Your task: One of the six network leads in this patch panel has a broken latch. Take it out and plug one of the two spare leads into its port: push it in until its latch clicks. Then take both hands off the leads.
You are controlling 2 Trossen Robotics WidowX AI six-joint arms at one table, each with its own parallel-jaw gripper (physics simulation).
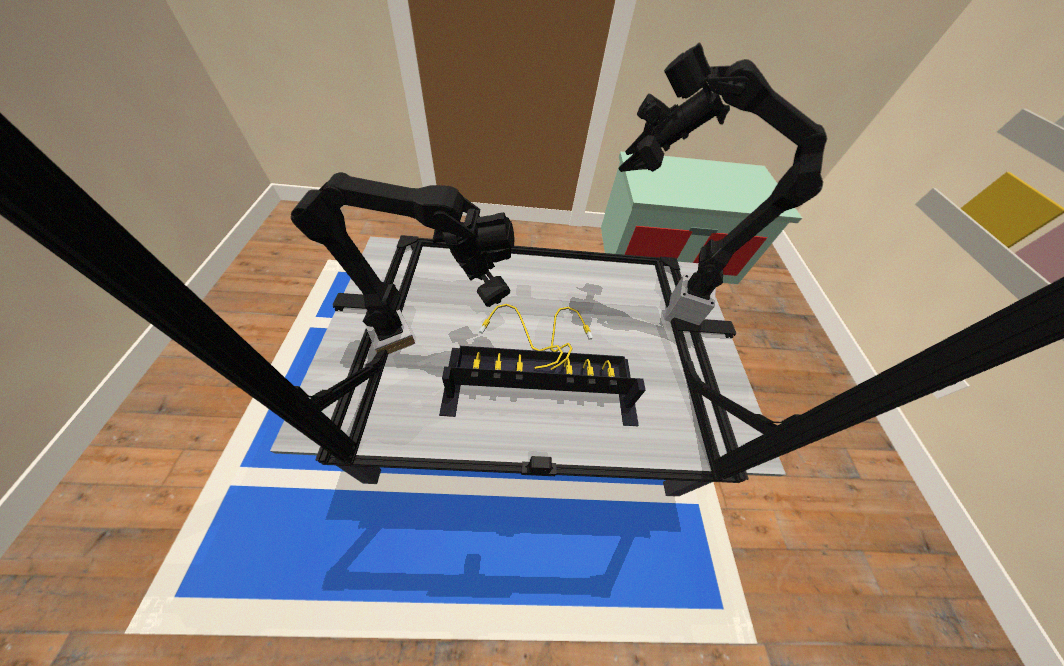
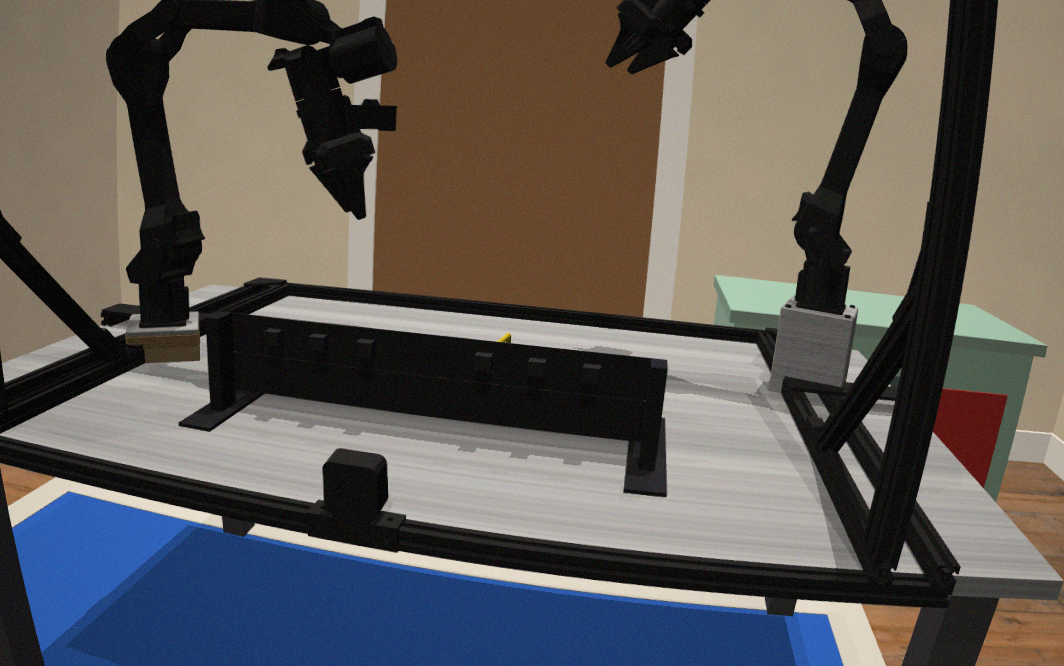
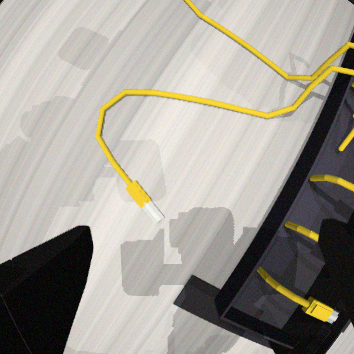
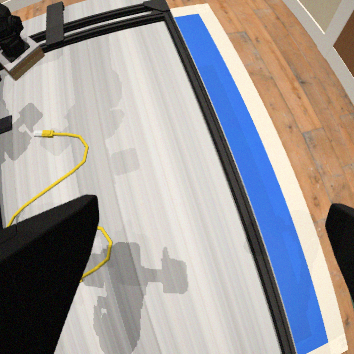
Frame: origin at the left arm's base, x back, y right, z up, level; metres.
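Seen in the pictures: left gripper, fingertip midpoint: [image 2: 355,215] [image 3: 209,236]; right gripper, fingertip midpoint: [image 1: 622,161] [image 2: 618,69] [image 4: 219,212]; left arm's base at its link origin: [image 1: 387,328] [image 2: 163,321] [image 4: 15,49]; right arm's base at its link origin: [image 1: 698,289] [image 2: 821,307].
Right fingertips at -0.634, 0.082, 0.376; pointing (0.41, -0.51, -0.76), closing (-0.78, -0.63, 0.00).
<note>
Pixels of each thing's top centre, then the offset from my right fingertips to it, as dx, dy, dz. "*": a spot on its surface instead. Level surfaces: height alone.
- dark patch panel at its top centre: [image 2: 431,328] [image 1: 545,365] +0.341, +0.253, -0.311
- end lead at its top centre: [image 3: 328,316] [image 1: 475,367] +0.488, +0.169, -0.325
- spare lead at its top centre: [image 3: 143,202] [image 4: 41,131] [image 1: 484,324] +0.386, +0.007, -0.407
- table at its surface level: dz -0.420
- small black box at a spot on its surface: [image 2: 354,479] [image 1: 542,469] * +0.461, +0.444, -0.379
The dark patch panel [image 1: 541,382] [image 2: 447,392] [image 3: 267,220] stands on the table, with three yellow leads on its left side, such as the end lead [image 1: 476,361] [image 3: 319,309], and three on its right, such as one lead [image 1: 609,369]. Which latch is broken cannot be told. One spare lead [image 1: 485,322] [image 3: 137,193] [image 4: 47,133] lies behind the panel at left; the other spare lead [image 1: 586,329] [image 3: 245,46] [image 4: 110,245] lies at right. My left gripper [image 1: 493,300] [image 2: 358,215] [image 3: 209,236] is open and empty above the area behind the panel's left end. My right gripper [image 1: 625,166] [image 2: 621,68] [image 4: 219,212] is open and empty, high at the back right.
A black frame [image 1: 541,251] [image 2: 565,567] [image 4: 225,150] runs round the table [image 1: 502,439] [image 2: 502,486]. A small black box [image 1: 540,463] [image 2: 354,479] sits on its front bar. The spare leads' cables cross at the panel's middle. A green cabinet [image 1: 698,184] [image 2: 879,314] stands beyond the table.
</note>
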